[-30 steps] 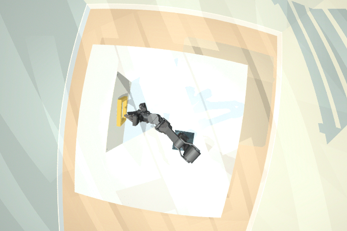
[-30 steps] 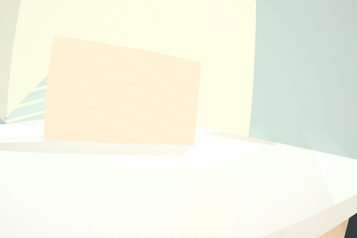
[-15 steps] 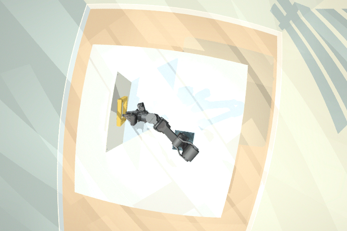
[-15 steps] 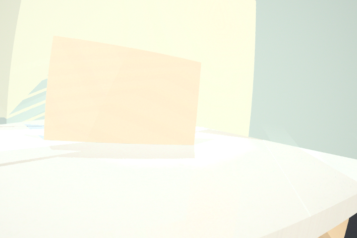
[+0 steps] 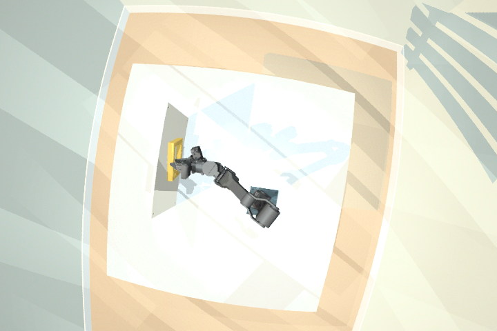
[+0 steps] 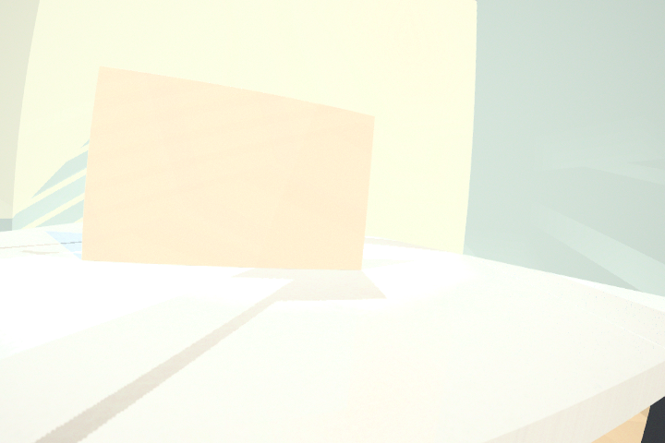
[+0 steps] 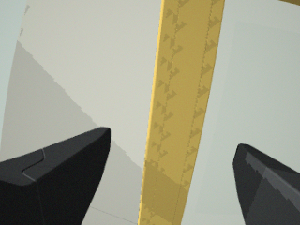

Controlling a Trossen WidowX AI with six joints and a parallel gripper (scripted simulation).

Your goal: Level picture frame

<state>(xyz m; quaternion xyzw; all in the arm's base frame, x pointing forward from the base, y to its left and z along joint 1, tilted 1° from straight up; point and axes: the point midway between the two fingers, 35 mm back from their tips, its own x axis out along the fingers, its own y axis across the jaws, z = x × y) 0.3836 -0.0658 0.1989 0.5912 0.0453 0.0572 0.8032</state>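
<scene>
Now: gripper tip 50 mm above the picture frame, 20 mm short of it and 10 mm to the left of it. Also, from my gripper tip: grey wall panel: 60 mm below, 30 mm ahead.
</scene>
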